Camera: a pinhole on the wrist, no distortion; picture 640 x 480 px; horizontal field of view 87.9 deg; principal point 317.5 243.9 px. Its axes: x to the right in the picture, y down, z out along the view. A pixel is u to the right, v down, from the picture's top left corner.
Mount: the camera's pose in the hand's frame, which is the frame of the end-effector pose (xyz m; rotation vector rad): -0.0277 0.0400 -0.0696 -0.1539 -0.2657 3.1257
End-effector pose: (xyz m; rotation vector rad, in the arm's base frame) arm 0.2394 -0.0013 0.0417 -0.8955 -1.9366 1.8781
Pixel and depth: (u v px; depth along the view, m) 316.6 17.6 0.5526
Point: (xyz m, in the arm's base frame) 0.0484 -0.4896 -0.3055
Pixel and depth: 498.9 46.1 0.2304
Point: 0.3031 -0.2481 -0.0729
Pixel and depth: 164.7 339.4 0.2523
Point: 0.0664 -0.0979 0.0836
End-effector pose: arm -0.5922 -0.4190 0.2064 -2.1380 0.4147 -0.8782
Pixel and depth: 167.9 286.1 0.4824
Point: -0.1985 -0.2062 0.1576
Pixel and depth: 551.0 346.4 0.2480
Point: -0.6498 -0.1713 0.0953
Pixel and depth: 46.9 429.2 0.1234
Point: -0.5137 -0.3931 0.2488
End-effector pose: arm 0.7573 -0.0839 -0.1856 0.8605 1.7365 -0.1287
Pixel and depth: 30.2 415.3 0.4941
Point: 0.8723 -0.3369 -0.7394
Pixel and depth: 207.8 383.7 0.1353
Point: 0.7791 -0.1391 -0.2228
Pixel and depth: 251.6 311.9 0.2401
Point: 0.8566 -0.2014 -0.2570
